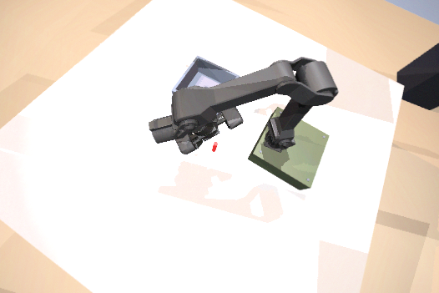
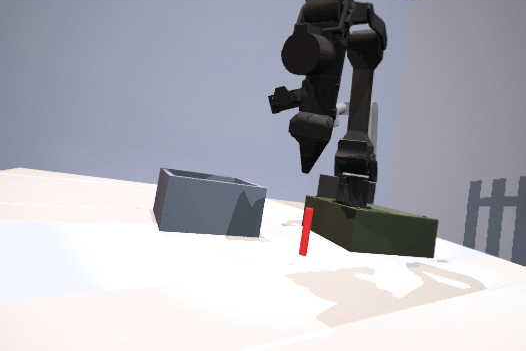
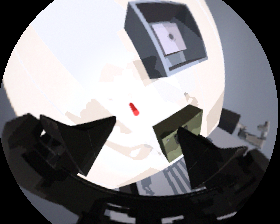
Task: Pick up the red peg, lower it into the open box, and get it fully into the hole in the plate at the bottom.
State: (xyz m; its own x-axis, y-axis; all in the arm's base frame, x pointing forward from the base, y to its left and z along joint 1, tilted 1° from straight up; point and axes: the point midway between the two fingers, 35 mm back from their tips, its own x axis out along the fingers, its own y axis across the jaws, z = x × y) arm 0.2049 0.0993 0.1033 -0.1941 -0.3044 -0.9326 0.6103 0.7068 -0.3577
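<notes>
Right now my gripper tip is 120 mm above the red peg, 10 mm to the right of it and 10 mm past it. Round my gripper tip: grey box (200 mm to the right, 130 mm below, 110 mm ahead); then plate (200 mm to the right, 110 mm below, 110 mm ahead).
</notes>
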